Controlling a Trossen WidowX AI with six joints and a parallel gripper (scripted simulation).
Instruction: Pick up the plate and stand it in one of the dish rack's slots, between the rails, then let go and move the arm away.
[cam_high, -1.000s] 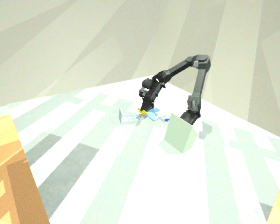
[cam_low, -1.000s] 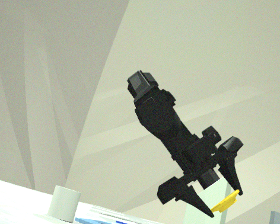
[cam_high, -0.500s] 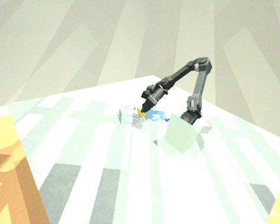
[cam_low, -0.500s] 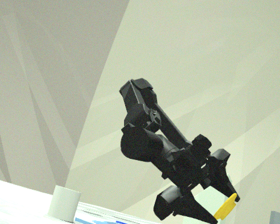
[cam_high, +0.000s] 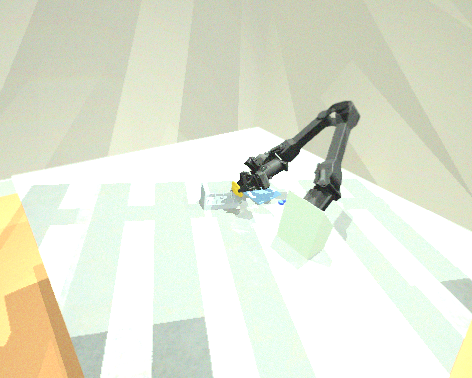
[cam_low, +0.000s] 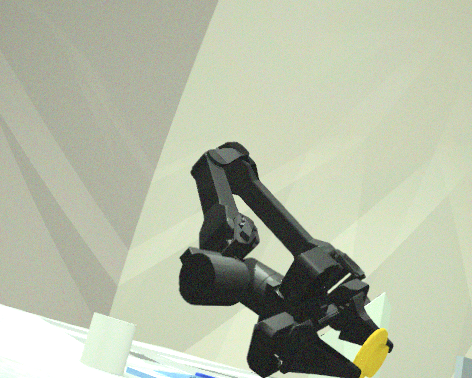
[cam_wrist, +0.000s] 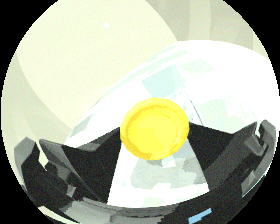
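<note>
Now: gripper tip 40 mm short of the grey dish rack, 30 mm to the right of it and 50 mm above it. Also, from my gripper tip: blue spoon 90 mm behind, 200 mm to the right, 70 mm below; then light blue mat 30 mm ahead, 160 mm to the right, 70 mm below; then yellow plate 10 mm to the right.
</note>
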